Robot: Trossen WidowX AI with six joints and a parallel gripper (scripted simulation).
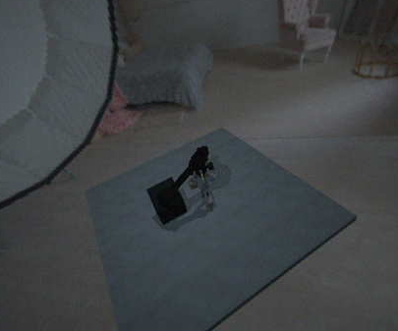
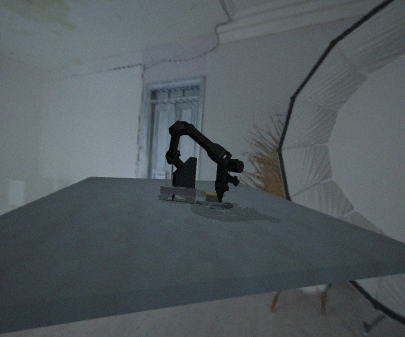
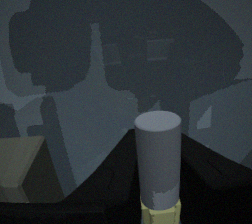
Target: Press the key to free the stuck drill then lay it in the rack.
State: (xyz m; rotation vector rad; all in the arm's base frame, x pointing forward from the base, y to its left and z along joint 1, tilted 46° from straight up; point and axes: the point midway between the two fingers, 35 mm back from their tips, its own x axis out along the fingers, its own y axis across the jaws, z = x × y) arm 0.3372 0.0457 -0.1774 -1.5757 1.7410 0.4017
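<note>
Now: the drill 40 mm to the right of my gripper tip, 40 mm above it and 10 mm behind it. Round my gripper tip: grey sleeve: 190 mm to the right, 70 mm behind, 30 mm above.
</note>
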